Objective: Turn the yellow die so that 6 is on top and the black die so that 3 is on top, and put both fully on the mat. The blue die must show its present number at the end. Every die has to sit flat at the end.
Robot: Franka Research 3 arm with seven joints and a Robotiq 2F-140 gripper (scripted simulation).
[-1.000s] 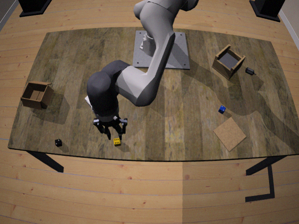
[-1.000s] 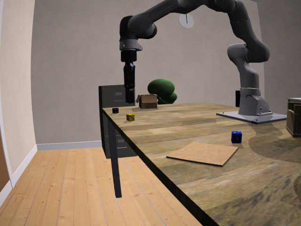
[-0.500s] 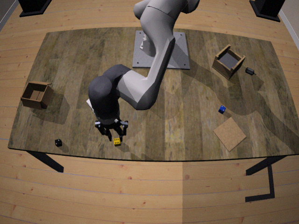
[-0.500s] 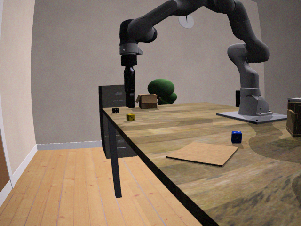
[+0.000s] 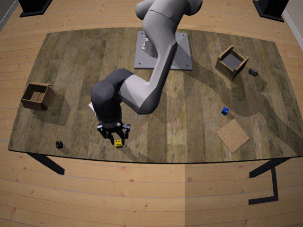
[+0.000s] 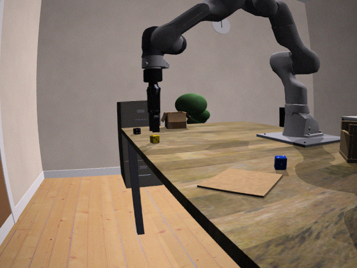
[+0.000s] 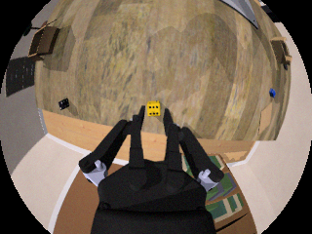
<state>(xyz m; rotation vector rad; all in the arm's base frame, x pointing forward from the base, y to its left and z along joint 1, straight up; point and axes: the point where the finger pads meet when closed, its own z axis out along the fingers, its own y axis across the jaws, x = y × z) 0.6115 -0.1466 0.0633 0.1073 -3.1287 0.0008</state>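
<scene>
Now: hand 6 cm above the yellow die. Also, from my hand: cardboard box: 22 cm behind, 51 cm to the right, 3 cm below; then blue die: 21 cm behind, 52 cm to the left, 6 cm below; then black die: 4 cm ahead, 31 cm to the right, 6 cm below.
</scene>
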